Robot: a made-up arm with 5 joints.
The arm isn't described. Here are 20 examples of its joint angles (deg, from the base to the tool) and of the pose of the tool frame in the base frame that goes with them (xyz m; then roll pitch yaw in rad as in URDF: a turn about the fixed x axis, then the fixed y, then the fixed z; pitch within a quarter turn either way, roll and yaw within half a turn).
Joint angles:
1: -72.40 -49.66 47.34 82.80 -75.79
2: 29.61 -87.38 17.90 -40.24 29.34
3: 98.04 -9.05 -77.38 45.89 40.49
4: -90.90 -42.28 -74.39 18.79 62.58
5: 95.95 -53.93 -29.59 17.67 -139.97
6: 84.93 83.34 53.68 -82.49 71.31
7: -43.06 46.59 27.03 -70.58 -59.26
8: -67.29 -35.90 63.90 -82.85 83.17
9: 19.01 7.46 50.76 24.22 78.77
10: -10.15 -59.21 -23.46 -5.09 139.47
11: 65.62 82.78 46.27 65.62 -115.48
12: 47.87 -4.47 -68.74 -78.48 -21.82
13: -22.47 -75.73 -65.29 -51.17 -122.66
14: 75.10 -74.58 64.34 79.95 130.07
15: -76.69 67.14 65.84 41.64 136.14
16: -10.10 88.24 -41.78 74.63 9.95
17: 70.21 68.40 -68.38 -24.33 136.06
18: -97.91 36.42 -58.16 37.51 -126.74
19: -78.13 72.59 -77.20 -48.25 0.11
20: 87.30 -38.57 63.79 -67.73 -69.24
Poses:
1: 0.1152 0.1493 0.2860 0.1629 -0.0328 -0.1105
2: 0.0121 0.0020 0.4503 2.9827 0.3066 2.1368
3: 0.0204 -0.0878 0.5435 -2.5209 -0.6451 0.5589
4: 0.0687 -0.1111 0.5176 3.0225 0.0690 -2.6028
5: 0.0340 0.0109 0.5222 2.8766 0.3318 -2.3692
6: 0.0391 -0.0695 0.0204 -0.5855 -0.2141 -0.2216
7: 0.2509 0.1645 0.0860 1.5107 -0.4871 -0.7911
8: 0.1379 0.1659 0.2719 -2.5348 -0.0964 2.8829
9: 0.2381 -0.0828 0.1318 -0.1281 -0.0319 0.9964
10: 0.0244 -0.0219 0.5169 -3.1148 0.0284 0.9336
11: 0.0472 -0.0351 0.0442 -1.8597 -0.4759 -2.5807
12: 0.0935 -0.0734 0.5297 -2.4835 0.9280 3.0741
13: -0.1801 -0.1136 0.3672 -1.3116 -0.6027 -1.3278
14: 0.0662 -0.1269 0.2706 -0.2861 0.2116 0.8801
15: 0.0709 0.0147 0.0756 1.4420 -0.7525 2.9976
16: 0.3402 0.0344 0.0096 0.0750 0.5379 0.3219
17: 0.1692 -0.3816 0.2399 -2.1261 0.6747 -0.0243
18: 0.0178 0.3550 0.3505 1.2198 0.6592 -0.0826
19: 0.1464 0.3760 0.2596 3.1062 -0.6474 -1.7193
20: 0.0420 -0.1916 0.2725 2.3377 -0.2294 2.9730
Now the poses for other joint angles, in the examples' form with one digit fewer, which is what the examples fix.
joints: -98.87 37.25 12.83 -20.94 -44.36
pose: 0.019 0.307 0.126 0.921 -0.636 0.579
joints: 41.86 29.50 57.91 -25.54 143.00
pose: 0.166 -0.127 0.077 -0.330 0.371 1.654
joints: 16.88 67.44 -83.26 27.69 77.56
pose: 0.421 -0.130 0.270 -1.356 -0.260 1.220
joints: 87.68 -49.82 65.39 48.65 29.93
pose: 0.040 -0.168 0.231 -0.217 -0.397 -1.013
